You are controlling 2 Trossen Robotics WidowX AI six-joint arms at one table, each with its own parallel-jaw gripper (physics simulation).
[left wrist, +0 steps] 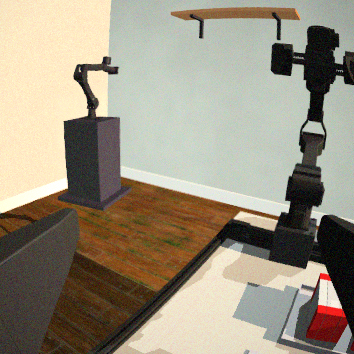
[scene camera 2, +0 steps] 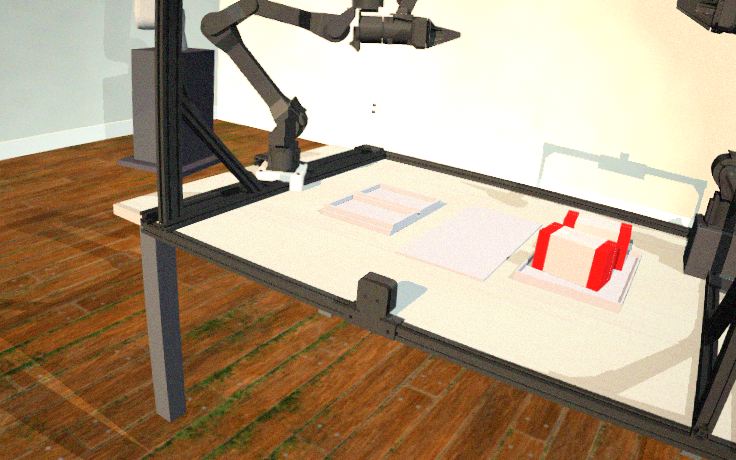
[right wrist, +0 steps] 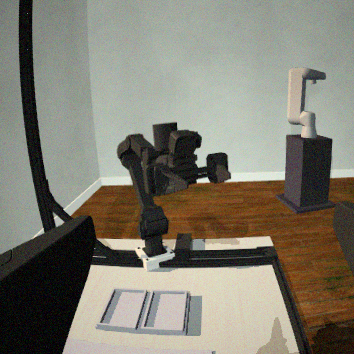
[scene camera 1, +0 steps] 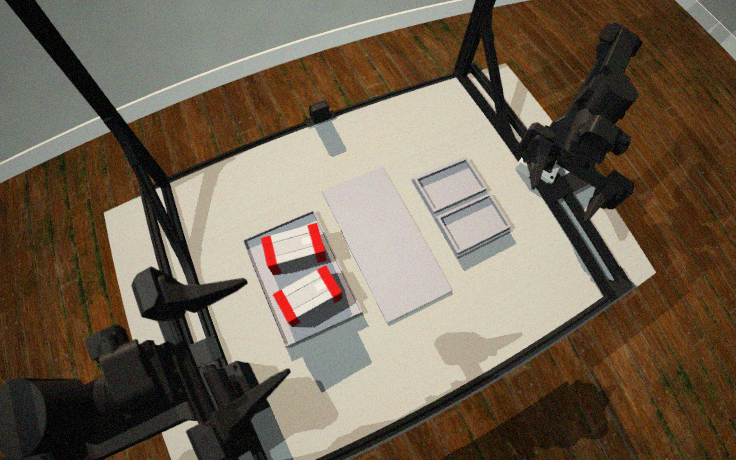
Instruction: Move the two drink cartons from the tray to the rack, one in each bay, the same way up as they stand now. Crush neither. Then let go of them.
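Frame: origin at the left arm's base, x ahead, y left, z up, level; centimetres.
Seen in the pictures: left gripper, fingertip midpoint: point(left wrist: 203, 225) point(scene camera 2: 457, 34) point(right wrist: 209, 180) point(scene camera 1: 560, 204); right gripper, fingertip midpoint: point(left wrist: 317, 54) point(scene camera 2: 676, 3) point(right wrist: 218, 222) point(scene camera 1: 266, 324); left arm's base, link origin: point(scene camera 2: 282, 167) point(right wrist: 154, 250); right arm's base, link origin: point(left wrist: 297, 222) point(scene camera 2: 722, 226) point(scene camera 1: 224, 396).
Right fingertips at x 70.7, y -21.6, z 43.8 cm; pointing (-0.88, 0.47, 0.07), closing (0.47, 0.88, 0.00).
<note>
Offsets run from my right fingertips to a thing's top centre. "spot": to the spot under its first point. Level surfaces: height alone.
Two white cartons with red ends rest side by side in the tray {dx -12.7, dy -12.1, dz -45.8 cm} point(scene camera 1: 325, 328) point(scene camera 2: 569, 294) point(left wrist: 299, 320). The upper carton in scene camera 1 point(scene camera 1: 293, 246) point(scene camera 2: 578, 254) is apart from the lower, more angled carton {dx -9.5, dy -7.2, dz -40.0 cm} point(scene camera 1: 307, 295) point(scene camera 2: 625, 244) point(left wrist: 327, 320). The pale two-bay rack {dx -47.7, dy +9.2, dz -45.4 cm} point(scene camera 1: 462, 204) point(scene camera 2: 386, 203) point(right wrist: 144, 311) has both bays empty. My left gripper point(scene camera 1: 561, 200) point(scene camera 2: 458, 35) point(left wrist: 203, 225) is open and empty, high on the rack's side. My right gripper point(scene camera 1: 267, 326) point(left wrist: 317, 54) point(right wrist: 218, 222) is open and empty, raised high on the tray's side, touching neither carton.
A flat pale board {dz -47.0 cm} point(scene camera 1: 388, 244) point(scene camera 2: 472, 241) lies between the tray and the rack. A small black block {spot: dx -48.5, dy -32.4, dz -42.4 cm} point(scene camera 1: 319, 110) point(scene camera 2: 376, 294) stands on the table's edge rail. Black frame posts rise at the table's sides, near both arms.
</note>
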